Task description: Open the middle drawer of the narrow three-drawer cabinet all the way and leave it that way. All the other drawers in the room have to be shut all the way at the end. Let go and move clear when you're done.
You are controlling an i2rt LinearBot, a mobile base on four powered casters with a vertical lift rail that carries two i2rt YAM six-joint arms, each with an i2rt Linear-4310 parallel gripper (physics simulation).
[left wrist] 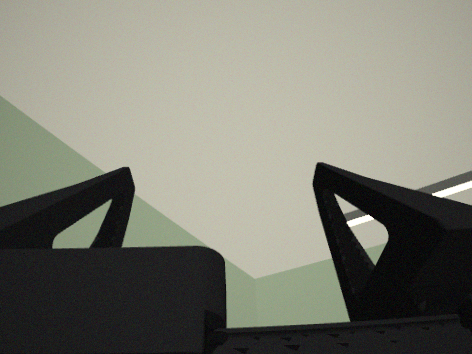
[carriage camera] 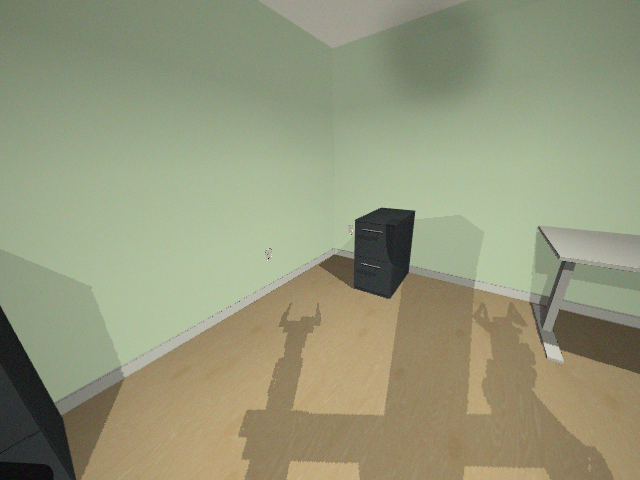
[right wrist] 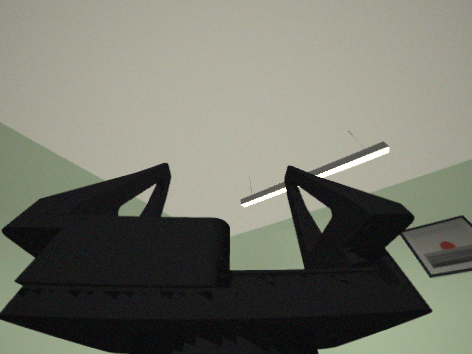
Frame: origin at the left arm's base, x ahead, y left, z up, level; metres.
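Where they show: left gripper, fingertip midpoint: (left wrist: 224, 175); right gripper, fingertip midpoint: (right wrist: 228, 170).
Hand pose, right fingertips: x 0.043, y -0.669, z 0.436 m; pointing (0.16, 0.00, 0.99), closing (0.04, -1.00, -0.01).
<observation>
After its pixels a point has its place.
A dark cabinet (carriage camera: 370, 245) {x 1.943, y -0.702, z -0.338 m} stands near the room corner in the carriage camera view. Its front shows two drawers with thin bright handles, both looking shut. Part of another dark piece of furniture (carriage camera: 31, 392) {x 0.529, y 0.853, z -0.418 m} shows at the lower left edge; its front is mostly cut off. A narrow cabinet with three drawers cannot be made out in these views. My left gripper (left wrist: 224, 175) {x 0.052, y 0.002, z 0.433 m} is open and empty, facing the ceiling and upper walls. My right gripper (right wrist: 228, 170) {x 0.043, y -0.669, z 0.436 m} is open and empty, also facing upward. Neither gripper is near a drawer.
A light table (carriage camera: 594, 249) {x 1.267, y -1.919, z -0.129 m} with a grey leg stands at the right against the wall. Green walls meet behind the cabinet. Shadows of the arms lie on the wooden floor (carriage camera: 341, 361) {x 1.109, y -0.396, z -0.849 m}. A ceiling lamp (left wrist: 452, 188) {x 0.944, y -1.267, z 1.230 m} (right wrist: 355, 161) {x 0.729, y -1.595, z 1.228 m} hangs overhead. A framed picture (right wrist: 450, 260) {x 1.452, y -2.638, z 0.698 m} hangs at the right.
</observation>
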